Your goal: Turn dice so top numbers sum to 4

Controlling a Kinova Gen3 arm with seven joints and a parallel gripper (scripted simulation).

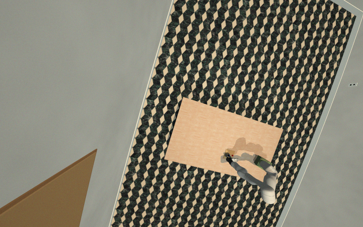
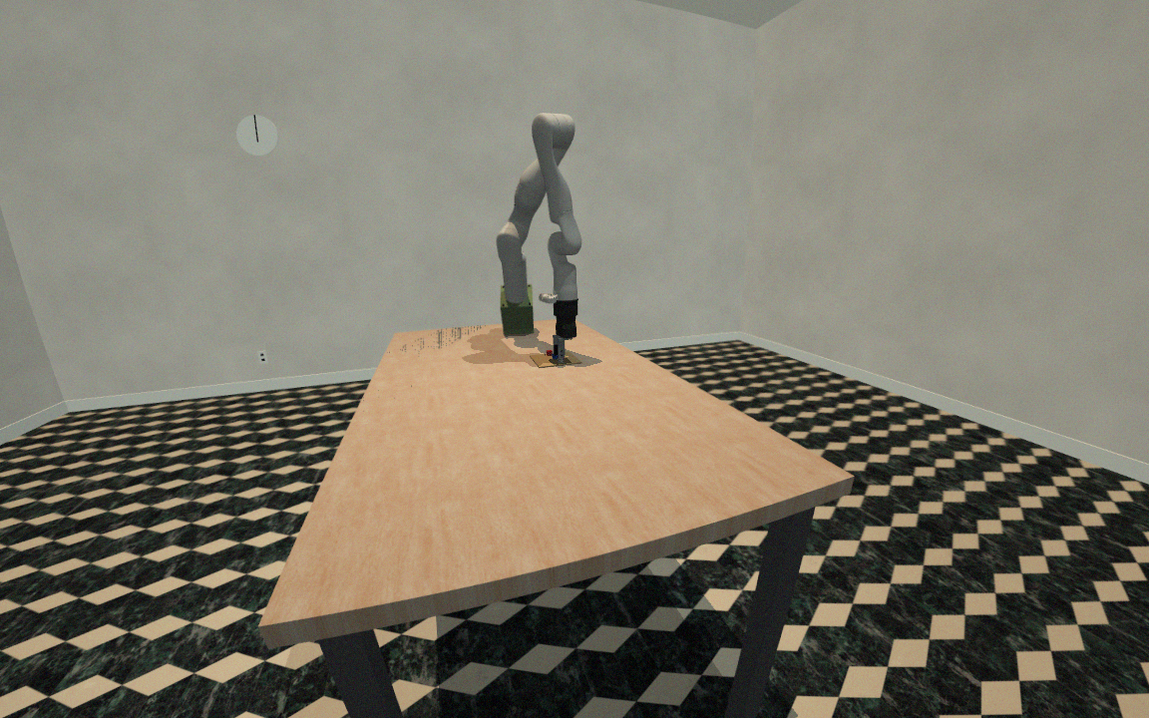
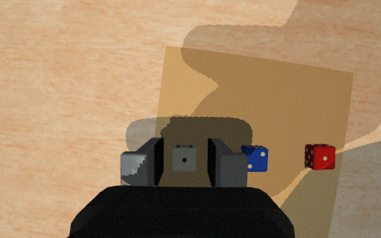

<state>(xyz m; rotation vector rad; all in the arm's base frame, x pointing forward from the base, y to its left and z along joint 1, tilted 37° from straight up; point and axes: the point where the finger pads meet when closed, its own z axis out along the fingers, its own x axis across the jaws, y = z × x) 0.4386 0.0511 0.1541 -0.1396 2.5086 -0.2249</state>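
The white die is 30 mm below my hand. Round my hand: tan mat: 50 mm behind, 40 mm below; blue die: 50 mm behind, 30 mm below; red die: 90 mm behind, 30 mm below.
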